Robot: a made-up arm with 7 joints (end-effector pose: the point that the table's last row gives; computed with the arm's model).
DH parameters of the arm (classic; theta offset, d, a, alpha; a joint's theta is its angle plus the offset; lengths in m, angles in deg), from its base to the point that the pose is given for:
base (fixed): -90 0.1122 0 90
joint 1: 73.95 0 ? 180
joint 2: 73.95 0.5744 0.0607 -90
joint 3: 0 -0.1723 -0.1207 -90
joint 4: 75.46 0 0.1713 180
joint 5: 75.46 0.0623 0.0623 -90
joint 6: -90 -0.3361 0.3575 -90
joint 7: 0 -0.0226 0.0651 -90
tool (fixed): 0 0.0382 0 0
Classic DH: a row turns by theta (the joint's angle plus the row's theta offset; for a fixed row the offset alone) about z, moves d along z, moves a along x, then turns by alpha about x.
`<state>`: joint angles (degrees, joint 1 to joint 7).
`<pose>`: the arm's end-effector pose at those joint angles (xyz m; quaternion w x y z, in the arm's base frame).
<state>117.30 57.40 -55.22 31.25 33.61 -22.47 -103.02</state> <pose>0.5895 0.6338 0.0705 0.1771 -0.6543 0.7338 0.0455</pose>
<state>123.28 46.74 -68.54 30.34 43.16 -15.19 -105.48</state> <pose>0.5738 0.5829 -0.0964 0.0309 -0.6198 0.7841 -0.0060</pose>
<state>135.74 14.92 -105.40 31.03 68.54 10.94 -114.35</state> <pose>0.5351 0.1310 -0.3988 0.3692 0.3465 -0.7915 0.3422</pose>
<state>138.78 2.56 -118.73 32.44 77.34 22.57 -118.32</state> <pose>0.5013 -0.0740 -0.3649 0.4850 0.2026 -0.6944 0.4914</pose>
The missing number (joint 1, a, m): -0.1027
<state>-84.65 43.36 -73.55 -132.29 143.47 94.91 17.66</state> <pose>0.2337 -0.3785 -0.1267 0.3496 0.5169 -0.2253 -0.7482</pose>
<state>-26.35 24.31 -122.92 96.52 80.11 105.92 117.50</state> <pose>0.5220 -0.4956 0.3824 0.2920 0.3104 -0.8282 -0.3639</pose>
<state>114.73 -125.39 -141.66 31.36 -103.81 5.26 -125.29</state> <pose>-0.0017 -0.2160 -0.0785 0.8037 0.5195 -0.0795 -0.2792</pose>
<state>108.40 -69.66 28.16 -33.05 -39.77 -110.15 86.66</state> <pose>0.6414 -0.2933 -0.5515 0.4441 -0.5782 0.4825 0.4854</pose>
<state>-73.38 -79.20 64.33 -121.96 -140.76 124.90 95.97</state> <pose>0.3667 0.1051 0.6443 0.1561 0.8181 0.0243 0.5529</pose>
